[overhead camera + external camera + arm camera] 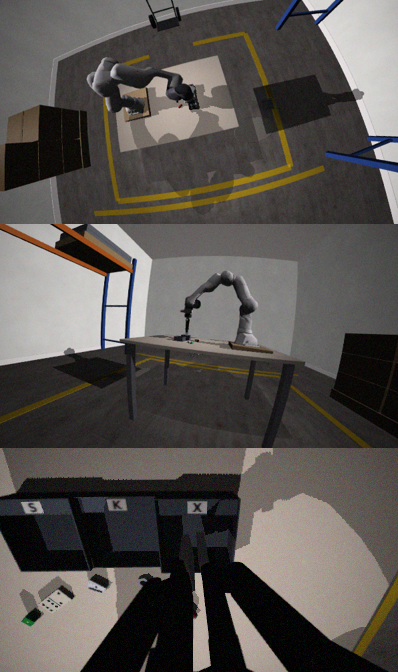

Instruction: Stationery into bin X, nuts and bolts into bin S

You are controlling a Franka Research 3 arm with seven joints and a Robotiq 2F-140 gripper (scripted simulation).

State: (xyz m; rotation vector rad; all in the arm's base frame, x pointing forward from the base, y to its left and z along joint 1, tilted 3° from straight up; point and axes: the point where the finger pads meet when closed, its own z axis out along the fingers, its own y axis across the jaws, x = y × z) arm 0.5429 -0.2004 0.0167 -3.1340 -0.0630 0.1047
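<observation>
My gripper is now 8 cm to the right of the bin, 5 cm above it and 2 cm short of it. Round my hand: black cylinder 13 cm behind, 11 cm to the left, 7 cm below; grey nut 9 cm to the left, 7 cm below, 6 cm behind; red cylinder 12 cm behind, 7 cm below, 3 cm to the left.
</observation>
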